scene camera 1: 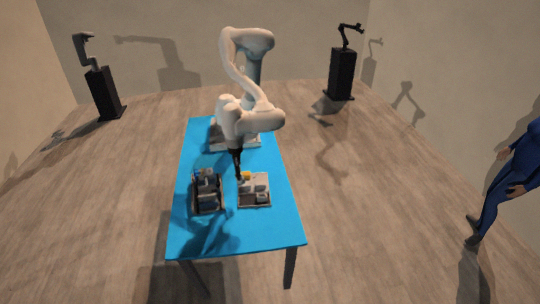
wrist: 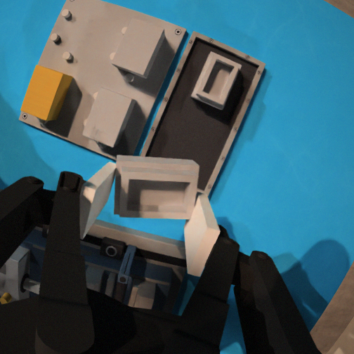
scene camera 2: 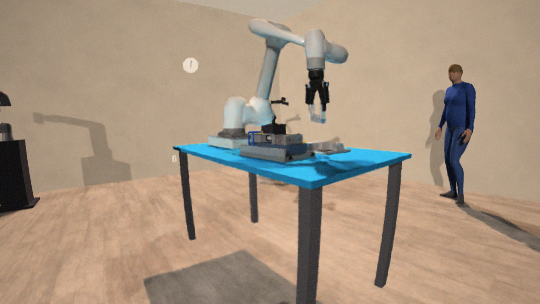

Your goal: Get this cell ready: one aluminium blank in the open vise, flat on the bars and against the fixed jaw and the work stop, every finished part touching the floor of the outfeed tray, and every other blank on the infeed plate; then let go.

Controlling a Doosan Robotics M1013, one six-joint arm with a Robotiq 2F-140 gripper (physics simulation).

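Places are measured from the arm's base along level axes (x ahead, y left, z up), in millimetres.
Where they show: gripper, fingertip midpoint: point(scene camera 1: 239, 178) point(scene camera 2: 317, 119); arm's base, link origin: point(scene camera 2: 233, 136).
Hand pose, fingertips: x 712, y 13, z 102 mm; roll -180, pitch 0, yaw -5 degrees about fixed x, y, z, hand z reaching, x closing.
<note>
Things, the pixels of their top centre, and the offset from my fingertips. Level surfaces: height alone.
- finished part, top centre: point(scene camera 2: 337, 143) point(scene camera 1: 261, 195) dz -122, dx +39, dy +115 mm
- yellow block, top centre: point(scene camera 1: 245, 173) dz -119, dx -163, dy +54 mm
- vise, top centre: point(scene camera 2: 275, 133) point(scene camera 1: 205, 182) dz -63, dx -81, dy -196 mm
- blue table, surface height: dz -163 mm
My gripper point(scene camera 1: 239, 179) point(scene camera 2: 317, 118) point(wrist: 151, 196) is shut on a grey finished part point(wrist: 155, 169), a block with a rectangular pocket, held well above the table. Below in the wrist view, the outfeed tray point(wrist: 172, 135) point(scene camera 1: 247, 201) has another finished part point(wrist: 206, 75) point(scene camera 1: 261, 197) on its floor near the far end. Beside it, the infeed plate point(wrist: 95, 40) carries two plain grey blanks point(wrist: 138, 47) point(wrist: 108, 117) and a yellow block point(wrist: 47, 94) point(scene camera 1: 246, 175). The vise point(scene camera 1: 206, 192) point(scene camera 2: 275, 151) is partly hidden by my fingers in the wrist view; its seating surfaces cannot be judged.
The blue table point(scene camera 1: 270, 230) point(scene camera 2: 370, 156) bears the vise, the plate and the tray side by side, with the arm's base at its back. A person in blue point(scene camera 1: 510, 172) point(scene camera 2: 456, 117) stands off to the side. Black pedestals point(scene camera 1: 103, 92) point(scene camera 1: 342, 74) stand beyond the table.
</note>
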